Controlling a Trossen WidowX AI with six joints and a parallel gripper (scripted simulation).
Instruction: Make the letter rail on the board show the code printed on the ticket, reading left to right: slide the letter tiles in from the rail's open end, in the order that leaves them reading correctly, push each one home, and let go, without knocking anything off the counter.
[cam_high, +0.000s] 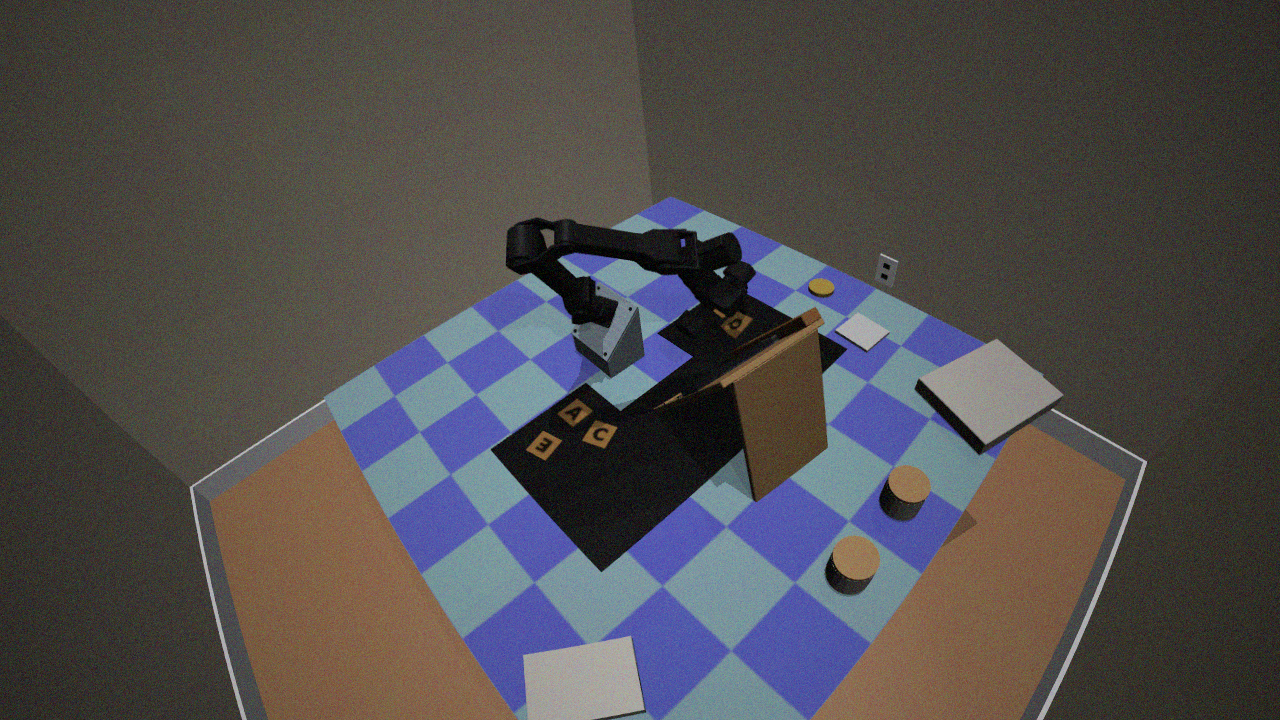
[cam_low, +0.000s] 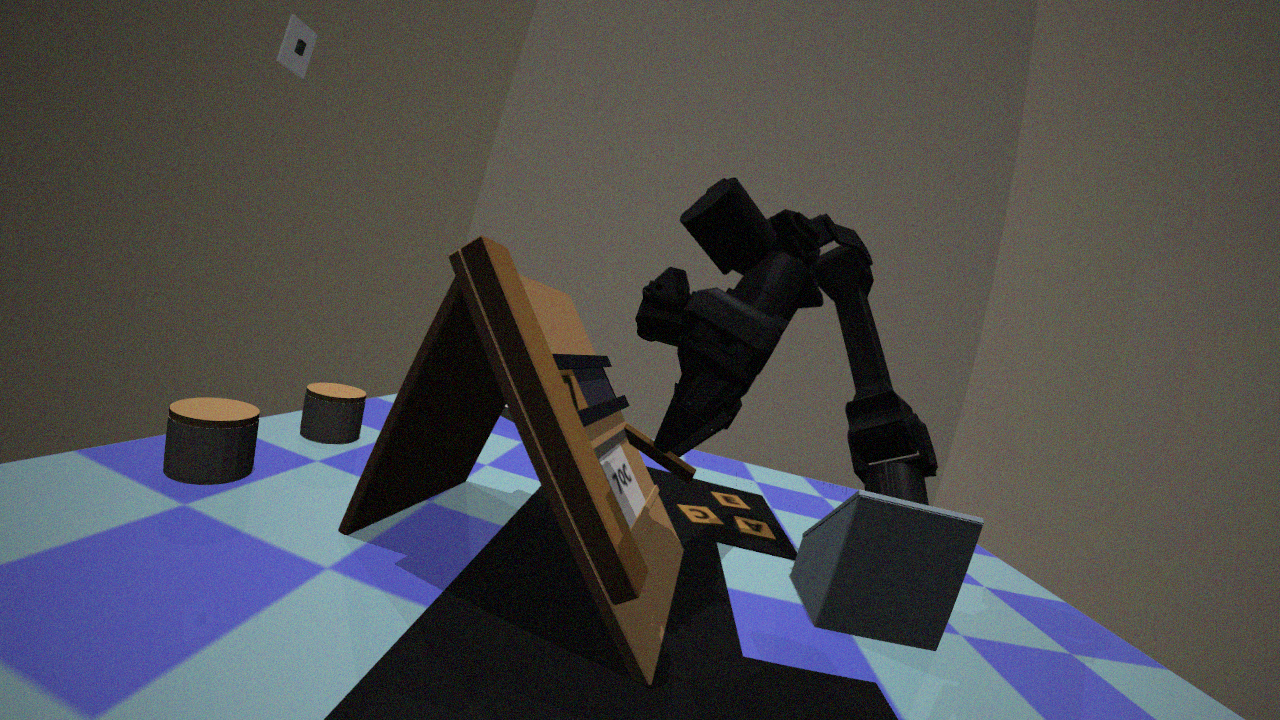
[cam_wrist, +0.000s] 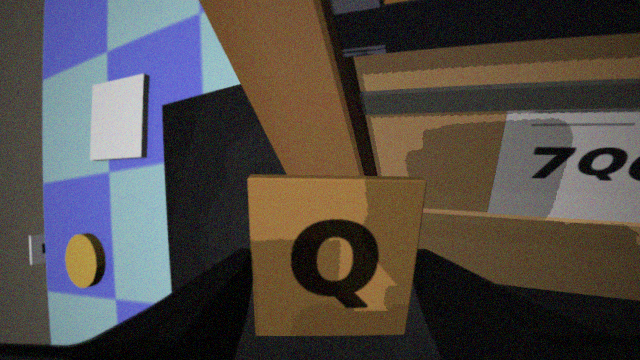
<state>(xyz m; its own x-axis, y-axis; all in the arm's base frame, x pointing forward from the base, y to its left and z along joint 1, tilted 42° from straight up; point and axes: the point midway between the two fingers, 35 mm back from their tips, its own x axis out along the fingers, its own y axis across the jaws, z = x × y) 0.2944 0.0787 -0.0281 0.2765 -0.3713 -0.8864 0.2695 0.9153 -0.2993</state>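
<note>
My gripper tip is now 10 mm short of the white ticket, 100 mm to the left of it and 60 mm above it. Also, from my gripper tip: black mat: 100 mm behind, 120 mm to the right, 160 mm below; then small white plate: 180 mm ahead, 310 mm to the left, 160 mm below; then q tile: right at my gripper tip.
</note>
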